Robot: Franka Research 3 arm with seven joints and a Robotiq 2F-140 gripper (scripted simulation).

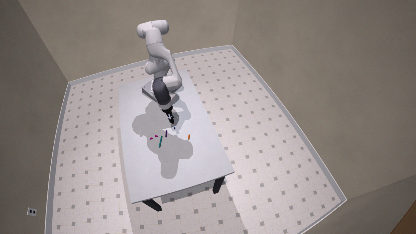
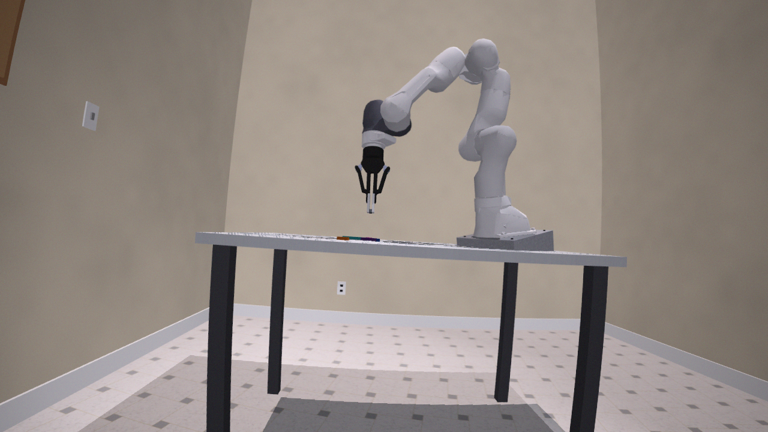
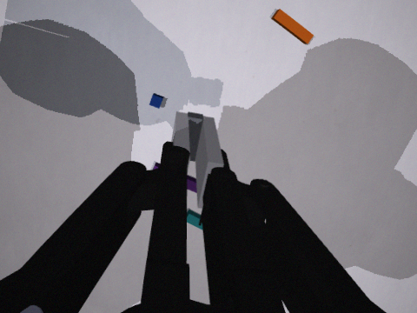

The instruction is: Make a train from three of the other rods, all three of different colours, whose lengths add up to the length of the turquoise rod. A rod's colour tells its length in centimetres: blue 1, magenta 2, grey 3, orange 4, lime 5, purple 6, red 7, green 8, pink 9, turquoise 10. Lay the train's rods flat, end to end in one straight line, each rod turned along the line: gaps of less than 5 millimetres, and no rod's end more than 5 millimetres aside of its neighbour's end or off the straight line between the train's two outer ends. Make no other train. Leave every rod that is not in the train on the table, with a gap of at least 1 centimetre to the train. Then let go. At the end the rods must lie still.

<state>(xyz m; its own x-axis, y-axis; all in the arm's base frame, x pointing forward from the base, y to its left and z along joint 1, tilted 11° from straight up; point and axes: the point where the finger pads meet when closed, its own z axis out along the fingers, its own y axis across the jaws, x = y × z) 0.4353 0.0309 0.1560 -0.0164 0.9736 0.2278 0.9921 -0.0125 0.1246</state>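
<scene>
Right now my hand is 3 cm above the grey rod. Also, from my hand: orange rod 13 cm below, 10 cm to the left, 8 cm ahead; purple rod 13 cm below, 7 cm to the right; blue rod 13 cm below, 3 cm behind.
</scene>
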